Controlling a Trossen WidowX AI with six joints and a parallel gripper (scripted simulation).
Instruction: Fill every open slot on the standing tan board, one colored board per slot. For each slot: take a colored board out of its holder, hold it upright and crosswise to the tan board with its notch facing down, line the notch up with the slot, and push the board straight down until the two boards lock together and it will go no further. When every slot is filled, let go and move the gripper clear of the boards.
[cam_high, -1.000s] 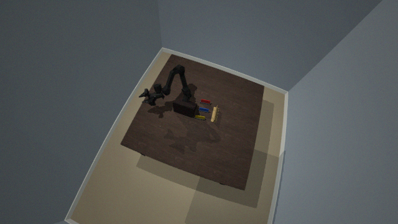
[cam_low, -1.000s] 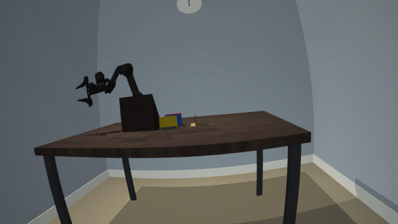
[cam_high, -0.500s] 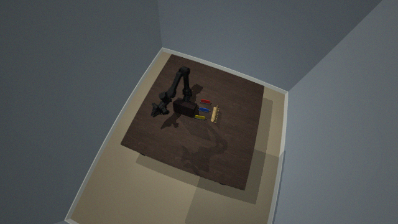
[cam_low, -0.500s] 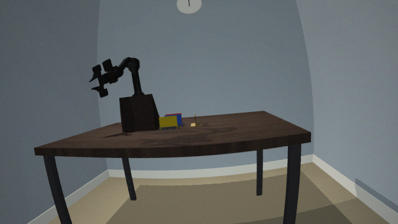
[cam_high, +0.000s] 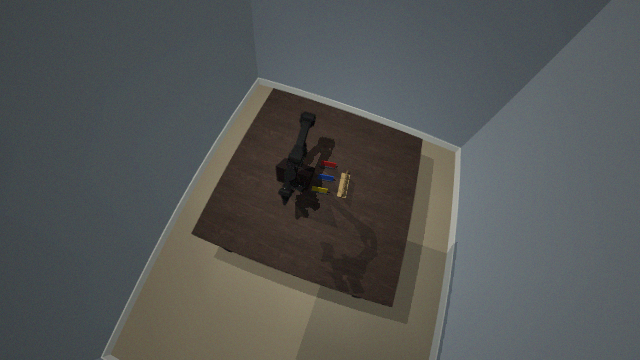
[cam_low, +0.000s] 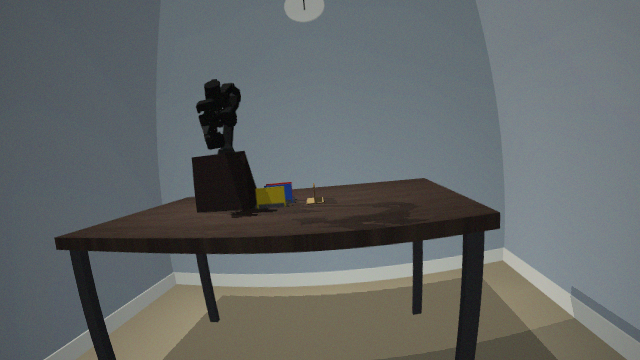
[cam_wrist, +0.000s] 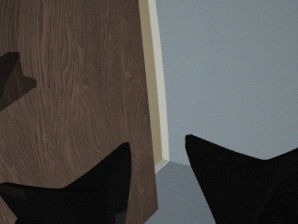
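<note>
My gripper tip is 170 mm short of the yellow board, 220 mm to the right of it and 220 mm above it. Also, from my gripper tip: red board (190 mm ahead, 410 mm to the left, 220 mm below); tan board (320 mm ahead, 300 mm to the left, 220 mm below); blue board (190 mm ahead, 310 mm to the left, 220 mm below).
</note>
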